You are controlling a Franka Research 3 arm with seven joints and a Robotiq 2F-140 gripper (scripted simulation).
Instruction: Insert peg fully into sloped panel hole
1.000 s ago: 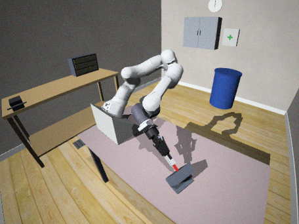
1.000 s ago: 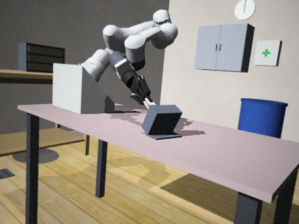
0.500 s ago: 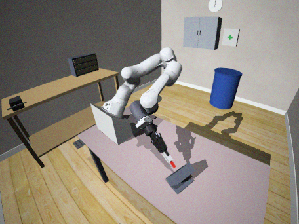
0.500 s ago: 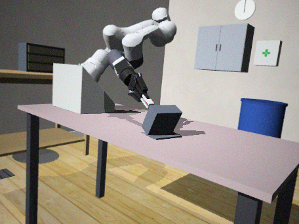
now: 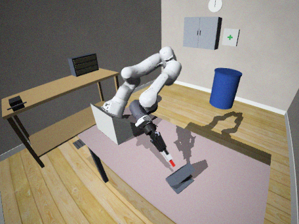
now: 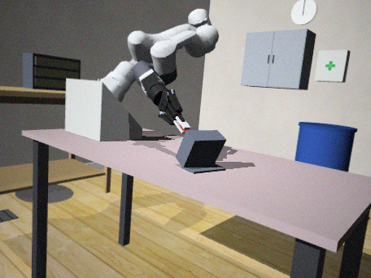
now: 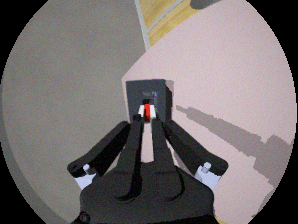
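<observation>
Right now my hand is 30 mm short of the red peg and 20 mm above it.
</observation>
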